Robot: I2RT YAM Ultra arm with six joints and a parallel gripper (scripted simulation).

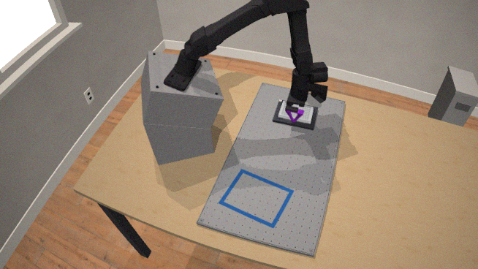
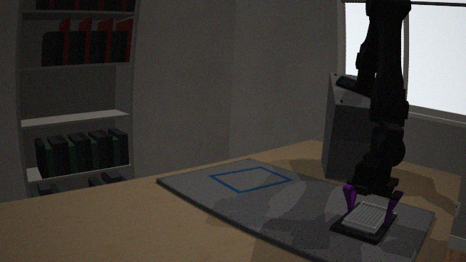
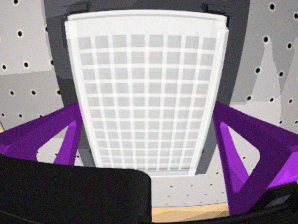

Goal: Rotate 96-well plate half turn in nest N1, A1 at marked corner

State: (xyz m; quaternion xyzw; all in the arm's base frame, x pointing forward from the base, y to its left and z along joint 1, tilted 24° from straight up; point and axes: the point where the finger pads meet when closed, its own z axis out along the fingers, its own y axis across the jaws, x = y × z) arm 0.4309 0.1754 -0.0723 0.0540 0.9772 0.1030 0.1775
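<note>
Now: the white 96-well plate right at my hand. Also, from my hand: dark plate nest N1: 10 mm below; then light mark: 70 mm behind, 60 mm to the left, 10 mm below.
</note>
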